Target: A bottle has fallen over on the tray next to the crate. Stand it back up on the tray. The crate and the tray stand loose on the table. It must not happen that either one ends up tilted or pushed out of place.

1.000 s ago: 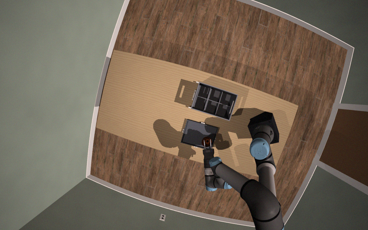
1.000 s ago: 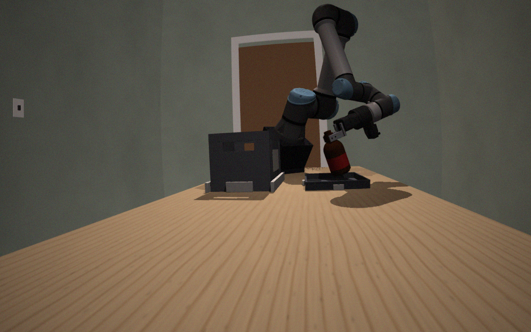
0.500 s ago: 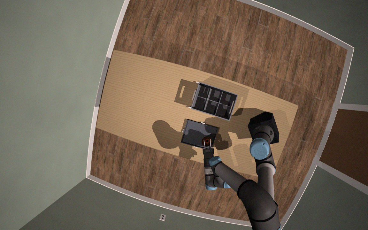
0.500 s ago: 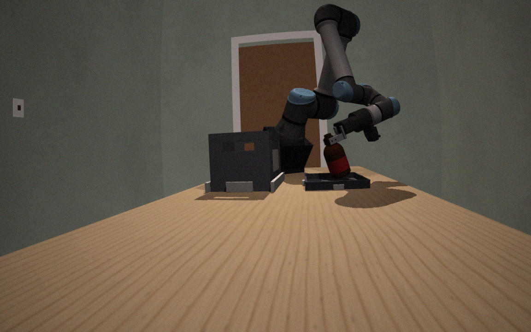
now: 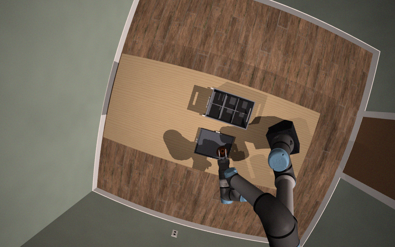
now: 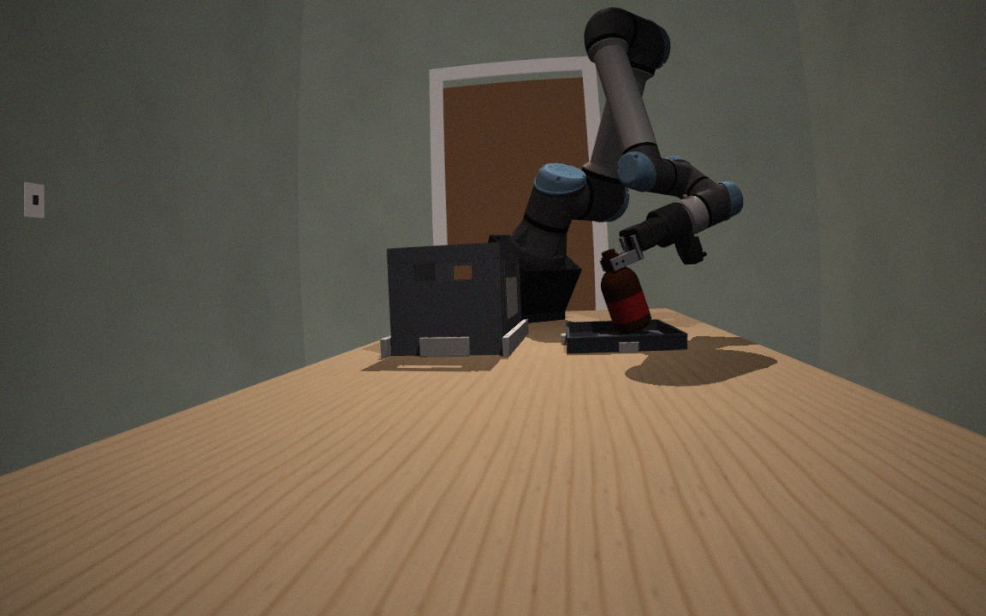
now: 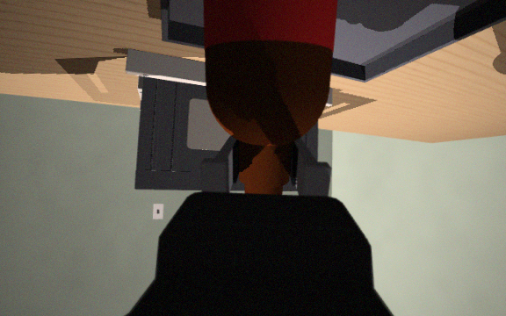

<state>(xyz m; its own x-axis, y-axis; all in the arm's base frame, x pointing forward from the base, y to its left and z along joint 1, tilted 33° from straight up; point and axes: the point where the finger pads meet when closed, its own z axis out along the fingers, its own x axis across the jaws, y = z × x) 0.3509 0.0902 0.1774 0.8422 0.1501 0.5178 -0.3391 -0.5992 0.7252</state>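
Right now the bottle is 50 mm below my hand and 10 mm to the left of it. Round my hand: dark crate: 280 mm to the right, 60 mm below, 20 mm ahead; dark tray: 130 mm below, 50 mm ahead.
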